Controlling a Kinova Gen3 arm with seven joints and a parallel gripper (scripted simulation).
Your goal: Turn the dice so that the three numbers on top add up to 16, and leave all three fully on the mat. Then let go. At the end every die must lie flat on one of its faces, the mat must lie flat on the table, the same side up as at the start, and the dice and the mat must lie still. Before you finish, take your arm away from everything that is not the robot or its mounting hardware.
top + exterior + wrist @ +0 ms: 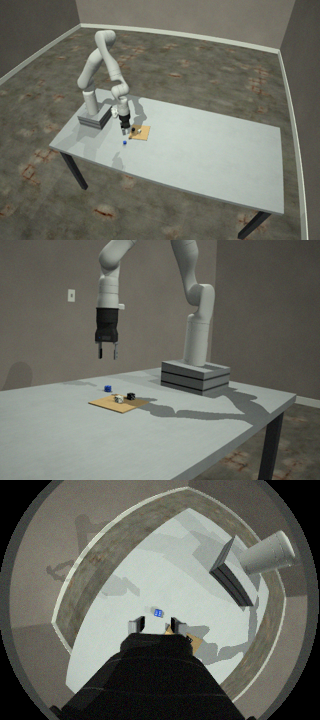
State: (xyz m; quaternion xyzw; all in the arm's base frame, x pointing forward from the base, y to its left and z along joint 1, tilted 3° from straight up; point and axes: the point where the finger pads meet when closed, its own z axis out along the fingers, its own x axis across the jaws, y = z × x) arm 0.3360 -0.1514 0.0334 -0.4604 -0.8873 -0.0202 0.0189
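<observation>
Now: the blue die 1 cm behind my hand, 1 cm to the right of it and 13 cm below it. Round my hand: tan mat 6 cm ahead, 13 cm to the left, 14 cm below; then white die 6 cm ahead, 13 cm to the left, 13 cm below; then black die 1 cm ahead, 13 cm to the left, 13 cm below.
</observation>
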